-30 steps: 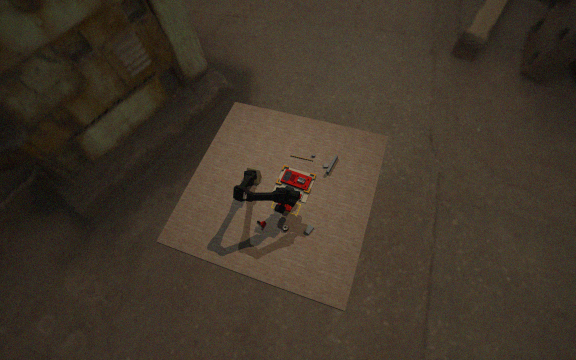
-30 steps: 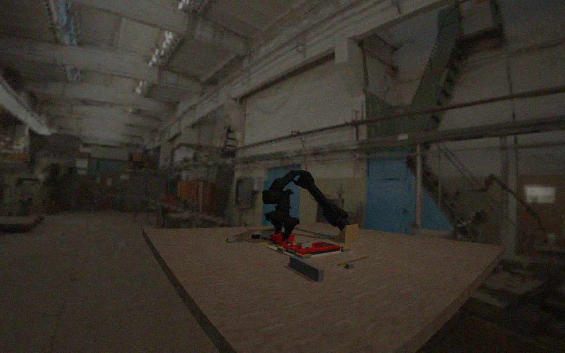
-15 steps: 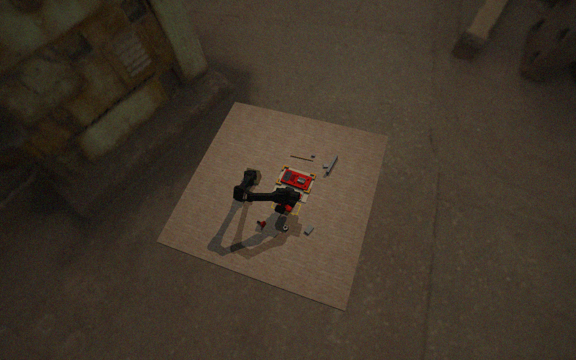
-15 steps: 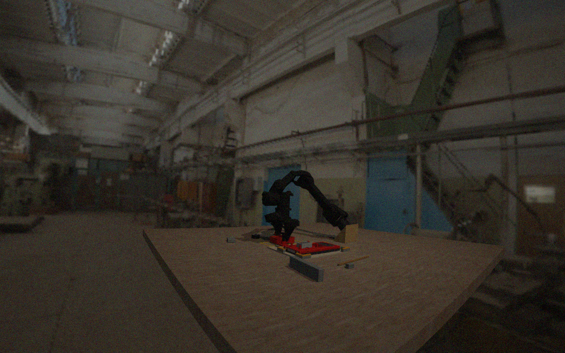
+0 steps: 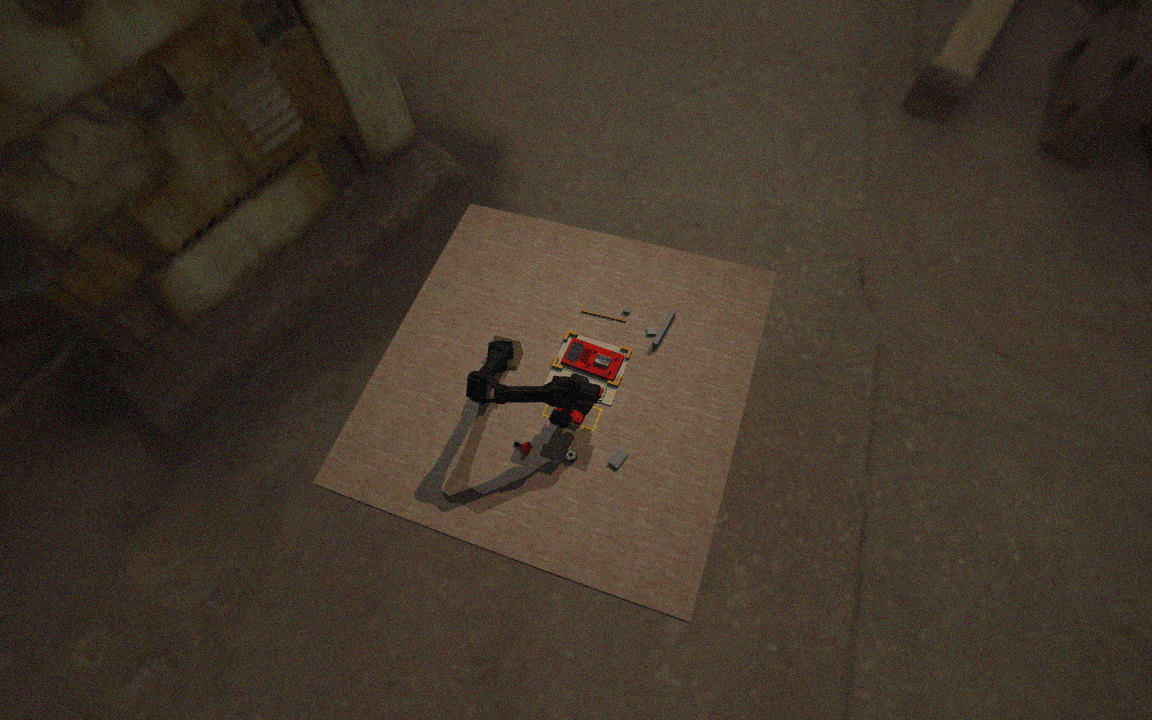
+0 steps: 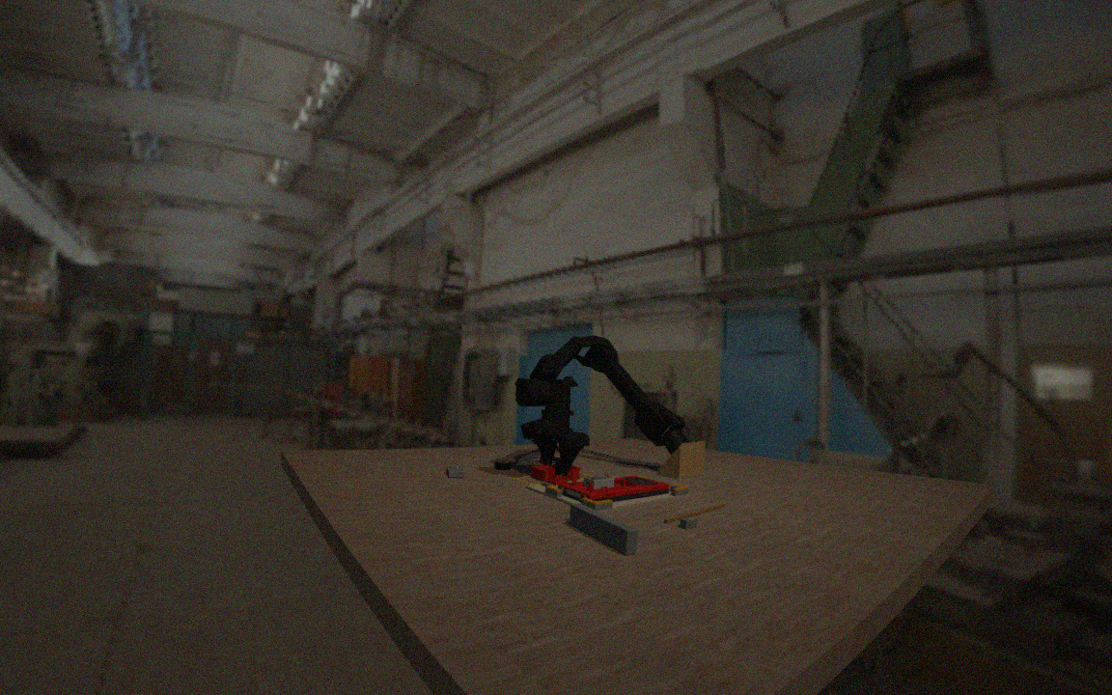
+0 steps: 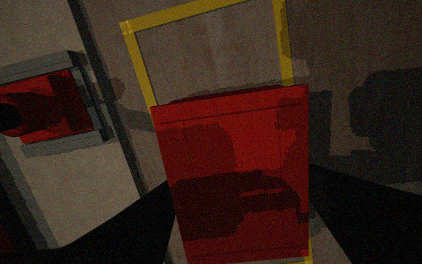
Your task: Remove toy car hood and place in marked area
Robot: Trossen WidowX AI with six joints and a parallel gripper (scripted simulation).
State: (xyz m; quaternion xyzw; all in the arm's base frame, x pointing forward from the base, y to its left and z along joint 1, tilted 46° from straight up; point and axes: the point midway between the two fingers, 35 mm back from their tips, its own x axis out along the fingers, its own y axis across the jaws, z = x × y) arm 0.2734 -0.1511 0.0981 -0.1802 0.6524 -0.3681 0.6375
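Right now the hood is right at my gripper tip. From my gripper tip the other things lie so: thin wooden stick (40 mm ahead, 400 mm to the left, 10 mm below); then wheel (30 mm ahead, 160 mm to the right); then grey block (180 mm ahead, 140 mm to the right, 10 mm below).
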